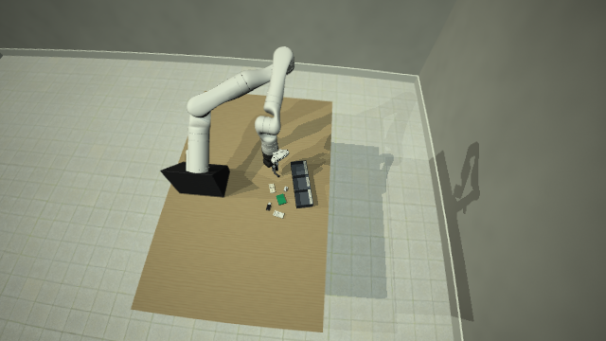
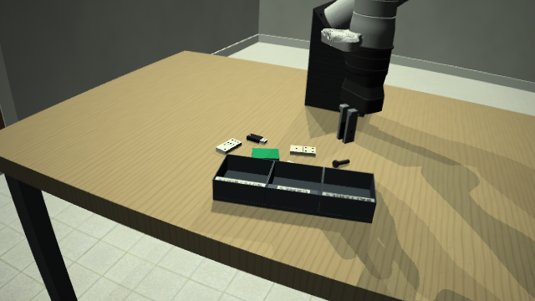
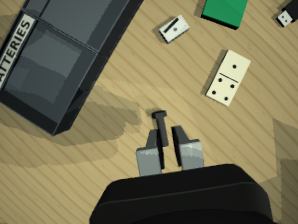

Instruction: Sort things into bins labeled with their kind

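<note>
Right now the black bolt is 1 cm ahead of my hand and 6 cm below it. Also, from my hand: domino: 8 cm to the right, 6 cm below; then black three-part bin: 14 cm ahead, 3 cm to the right, 5 cm below; then small white thing: 7 cm ahead, 7 cm to the right, 6 cm below.
</note>
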